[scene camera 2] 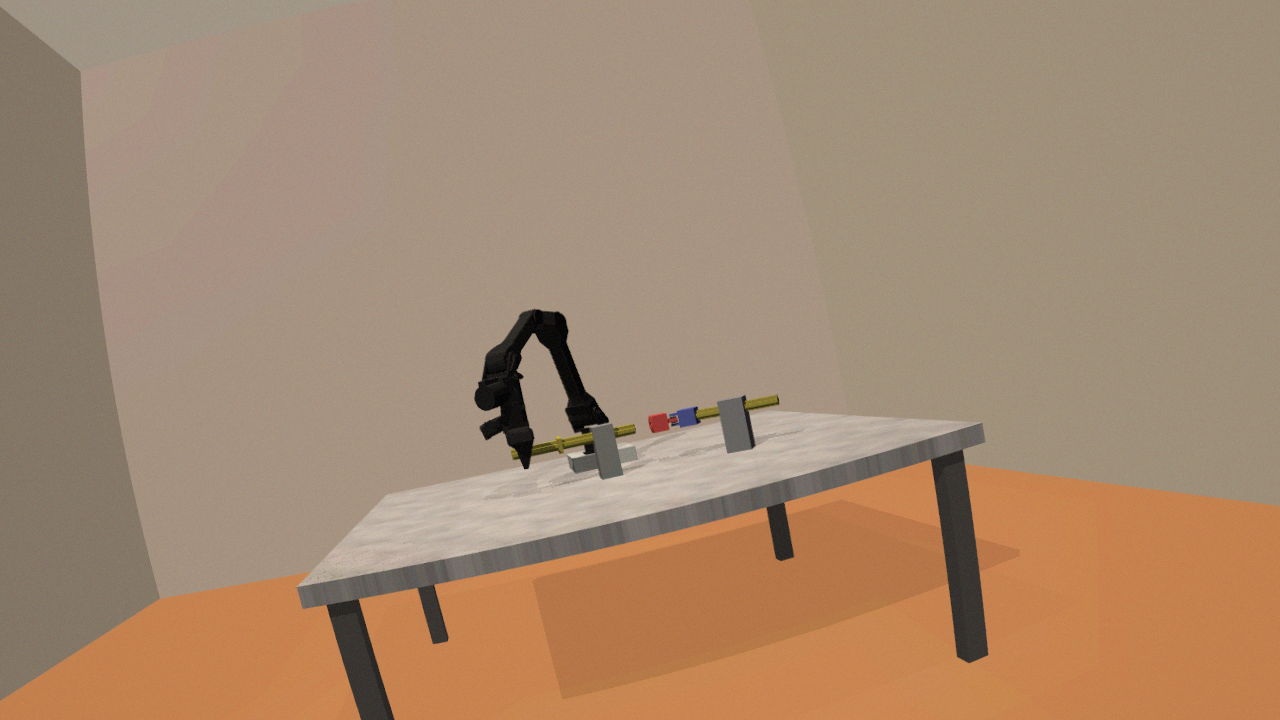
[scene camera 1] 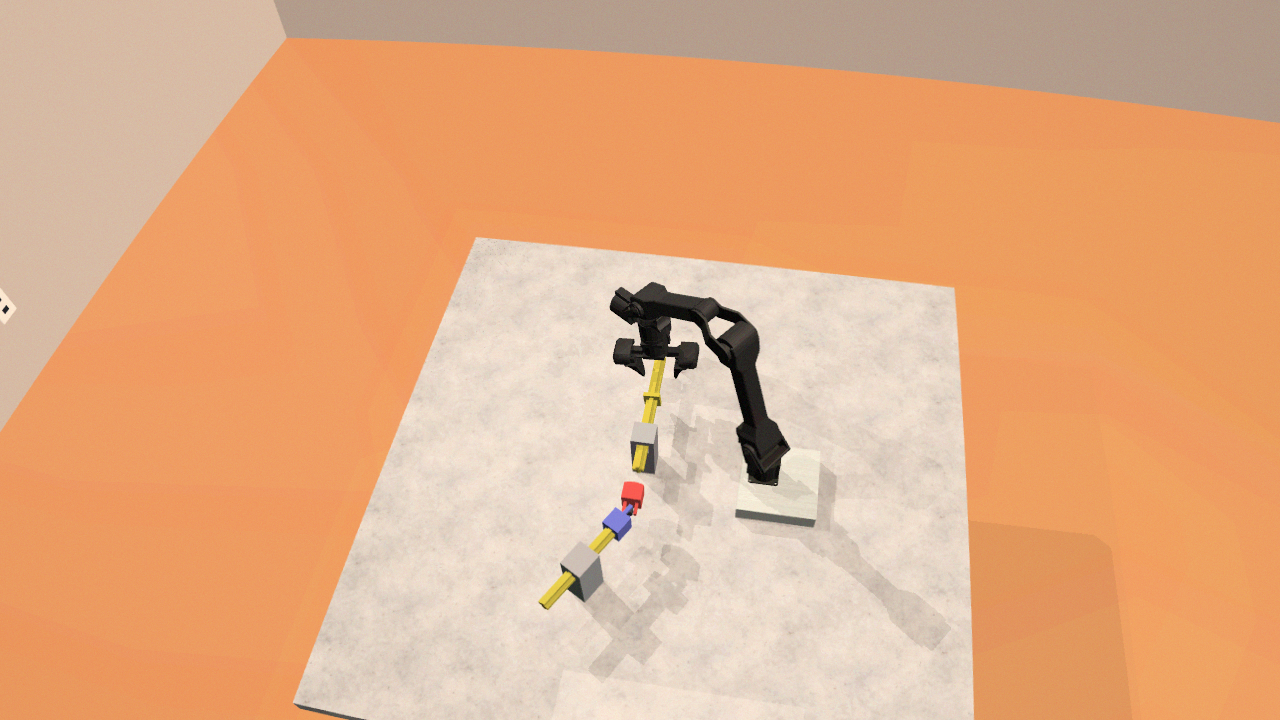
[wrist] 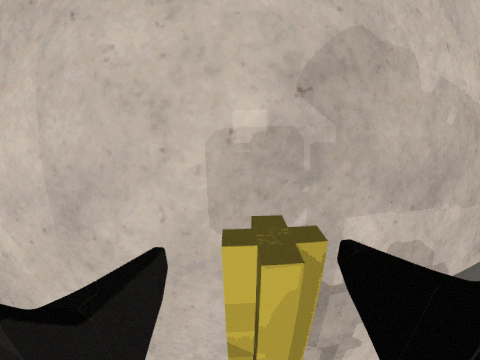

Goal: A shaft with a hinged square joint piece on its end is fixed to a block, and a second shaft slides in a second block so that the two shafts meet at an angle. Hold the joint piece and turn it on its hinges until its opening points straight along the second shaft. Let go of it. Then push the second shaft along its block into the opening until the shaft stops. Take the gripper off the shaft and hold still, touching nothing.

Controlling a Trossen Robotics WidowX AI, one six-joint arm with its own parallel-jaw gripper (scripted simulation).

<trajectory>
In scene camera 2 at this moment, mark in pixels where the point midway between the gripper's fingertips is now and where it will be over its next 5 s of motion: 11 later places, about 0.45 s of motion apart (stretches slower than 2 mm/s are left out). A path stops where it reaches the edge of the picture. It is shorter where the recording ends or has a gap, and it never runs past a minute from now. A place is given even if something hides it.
My gripper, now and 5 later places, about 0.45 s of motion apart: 525, 466; 525, 466; 529, 465; 537, 464; 545, 462; 554, 460
</trajectory>
